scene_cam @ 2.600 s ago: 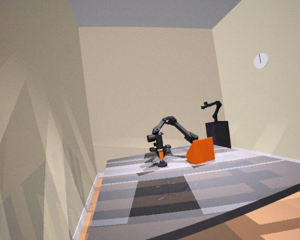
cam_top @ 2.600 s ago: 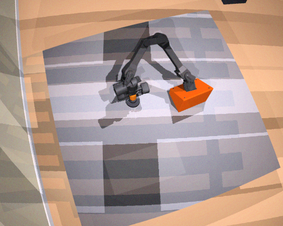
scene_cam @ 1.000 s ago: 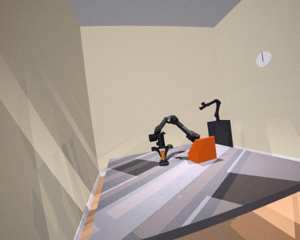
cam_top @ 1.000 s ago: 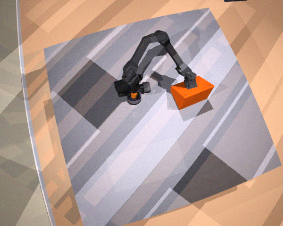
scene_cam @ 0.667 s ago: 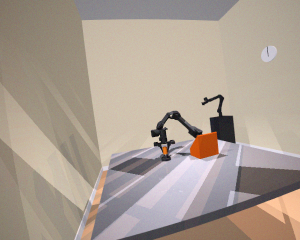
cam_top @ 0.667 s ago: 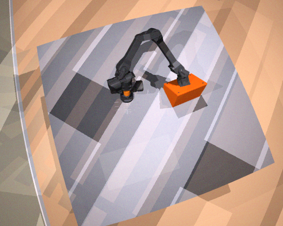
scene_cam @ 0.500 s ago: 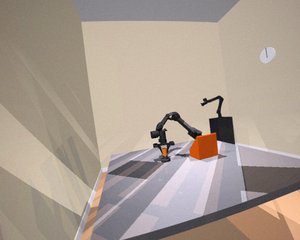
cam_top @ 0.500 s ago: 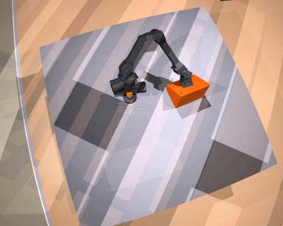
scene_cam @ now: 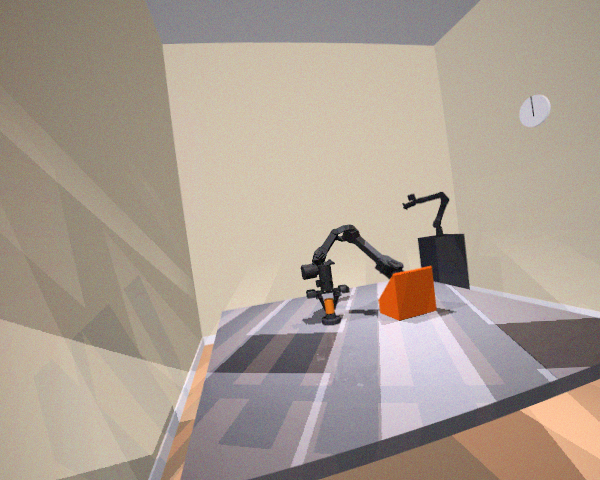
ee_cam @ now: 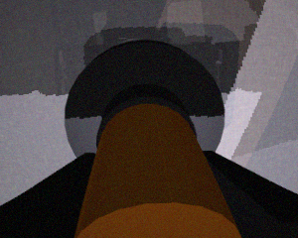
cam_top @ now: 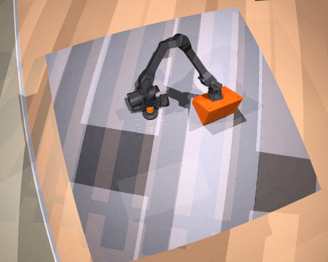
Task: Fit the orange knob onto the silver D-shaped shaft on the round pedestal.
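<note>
Right now my gripper tip is 2 cm above the dark round pedestal. From my gripper tip the other things lie so: orange knob: 3 cm above.
</note>
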